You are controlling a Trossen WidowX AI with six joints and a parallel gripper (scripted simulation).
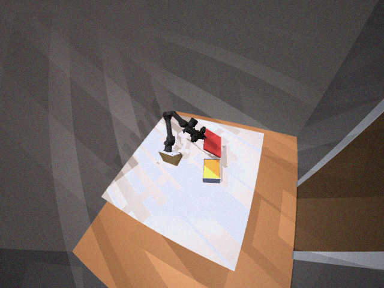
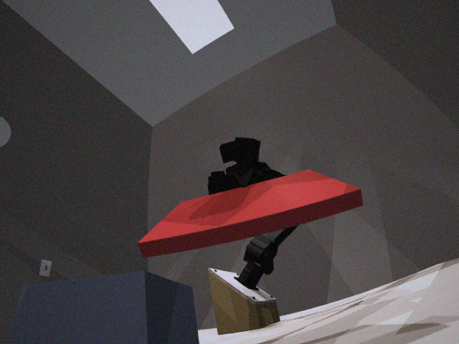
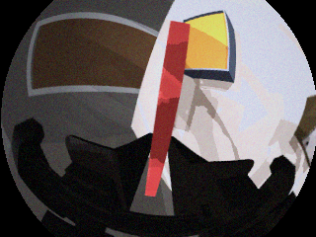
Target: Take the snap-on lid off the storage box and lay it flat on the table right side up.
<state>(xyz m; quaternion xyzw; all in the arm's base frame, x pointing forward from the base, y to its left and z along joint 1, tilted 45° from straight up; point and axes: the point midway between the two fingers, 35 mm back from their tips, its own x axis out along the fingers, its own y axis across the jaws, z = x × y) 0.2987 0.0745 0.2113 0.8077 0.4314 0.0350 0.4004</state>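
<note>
Right now the red lid is 6 cm ahead of my gripper tip, 5 cm below it and 2 cm to the left of it. Also, from my gripper tip: storage box: 19 cm below, 18 cm to the right, 14 cm ahead.
</note>
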